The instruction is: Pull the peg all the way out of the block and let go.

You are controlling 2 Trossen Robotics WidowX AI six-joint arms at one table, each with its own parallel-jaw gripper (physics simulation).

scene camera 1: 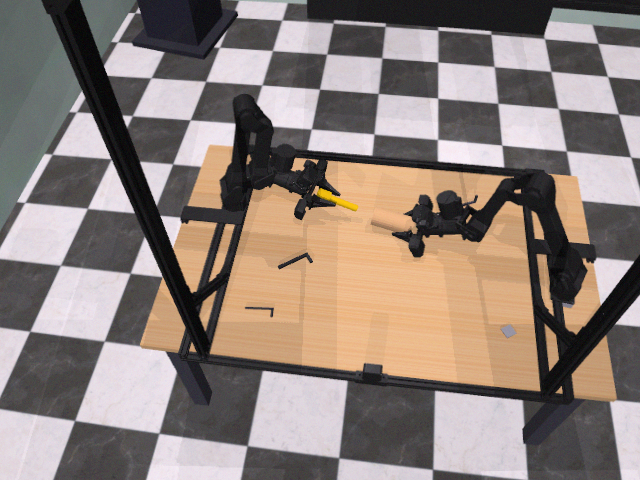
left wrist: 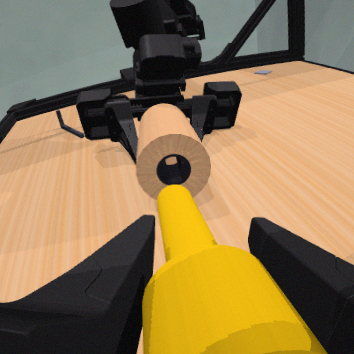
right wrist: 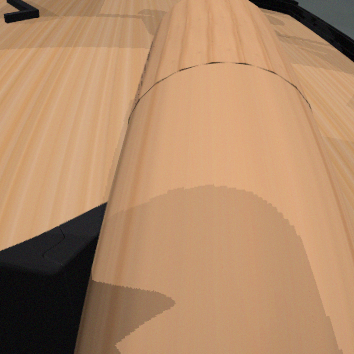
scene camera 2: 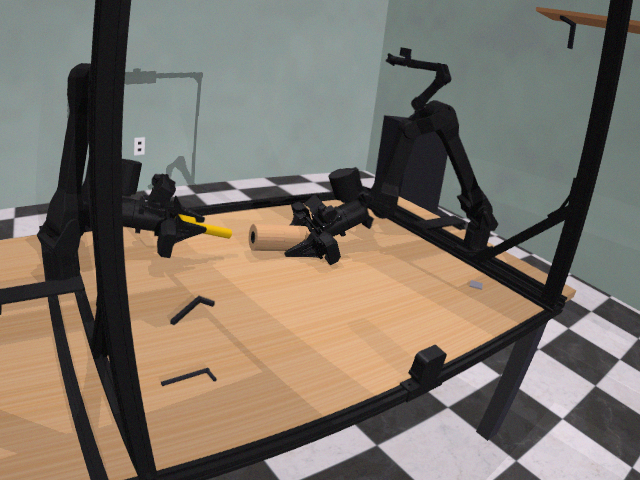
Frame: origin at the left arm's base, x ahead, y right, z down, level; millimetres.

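Where they show: left gripper, fingertip midpoint: [scene camera 1: 338,200] [left wrist: 202,227] [scene camera 2: 205,224]; right gripper, fingertip midpoint: [scene camera 1: 394,226] [left wrist: 168,165] [scene camera 2: 280,248]; left arm's base at its link origin: [scene camera 1: 234,205] [scene camera 2: 62,275]; right arm's base at its link origin: [scene camera 1: 562,292] [scene camera 2: 475,245].
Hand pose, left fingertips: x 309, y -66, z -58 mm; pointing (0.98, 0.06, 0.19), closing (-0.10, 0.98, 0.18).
Observation:
Things, the pixels of their top centre, and the offset from my left fingertips. "*": a spot on its surface instead. Level surfaces: height alone.
- round wooden block at its top centre: [right wrist: 255,32] [left wrist: 161,109] [scene camera 2: 280,223] [scene camera 1: 393,213] dx +167, dy -6, dz +9 mm
- table at its surface level: dz +77 mm
- key at its top centre: [left wrist: 65,113] dx +355, dy -156, dz +45 mm
- small grey square at a spot on its surface: [scene camera 2: 475,284] [scene camera 1: 507,330] * dx +539, dy +237, dz +74 mm
The yellow peg [scene camera 1: 343,202] [scene camera 2: 217,230] [left wrist: 230,295] has a thick handle and a thinner shaft. My left gripper [scene camera 1: 336,199] [scene camera 2: 203,225] [left wrist: 202,227] is shut on its handle. The round wooden block [scene camera 1: 390,221] [scene camera 2: 273,237] [left wrist: 165,122] [right wrist: 215,150] is a lying cylinder. My right gripper [scene camera 1: 399,224] [scene camera 2: 290,238] is shut on it. The peg's tip is outside the block, with a visible gap in both scene views. The block's dark hole shows open in the left wrist view. The right finger is mostly hidden in the right wrist view.
Two black angled keys [scene camera 1: 294,260] [scene camera 1: 260,308] lie at the left of the table [scene camera 1: 403,310]; another key [left wrist: 70,128] lies behind the right gripper. A small grey square [scene camera 1: 508,330] [scene camera 2: 475,284] lies at the right. Black frame rails border the table.

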